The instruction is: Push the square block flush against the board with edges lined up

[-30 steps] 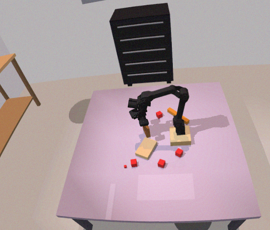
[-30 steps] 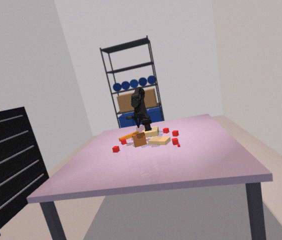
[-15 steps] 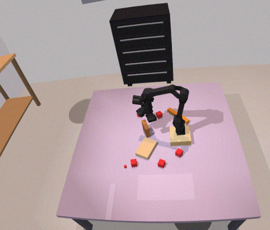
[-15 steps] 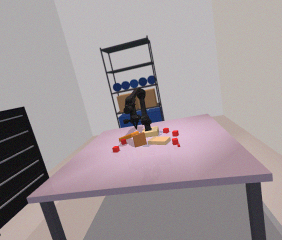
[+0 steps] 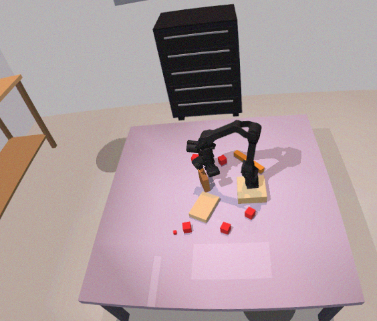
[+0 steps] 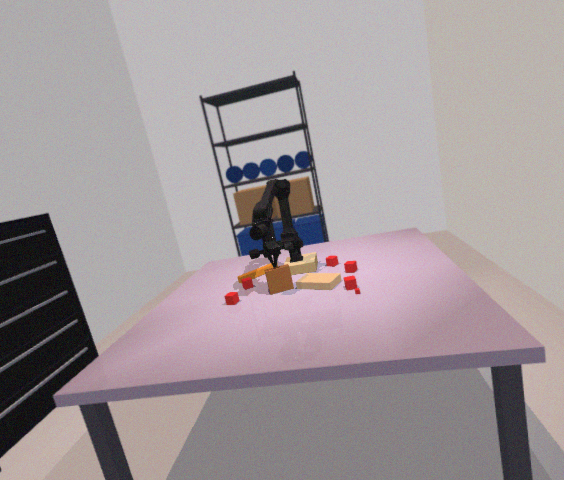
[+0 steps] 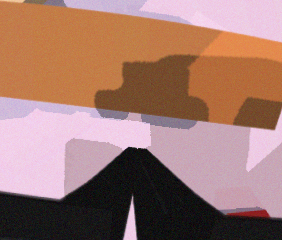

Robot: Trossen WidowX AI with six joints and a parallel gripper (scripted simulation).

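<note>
My gripper tip is now 4 cm short of the orange square block, 4 cm above it and 1 cm to the right of it. Round my gripper tip: long orange bar (23 cm behind, 13 cm to the right, 7 cm below); then tan board (17 cm to the left, 7 cm below, 4 cm ahead); then tiny red piece (32 cm to the left, 19 cm ahead, 8 cm below).
</note>
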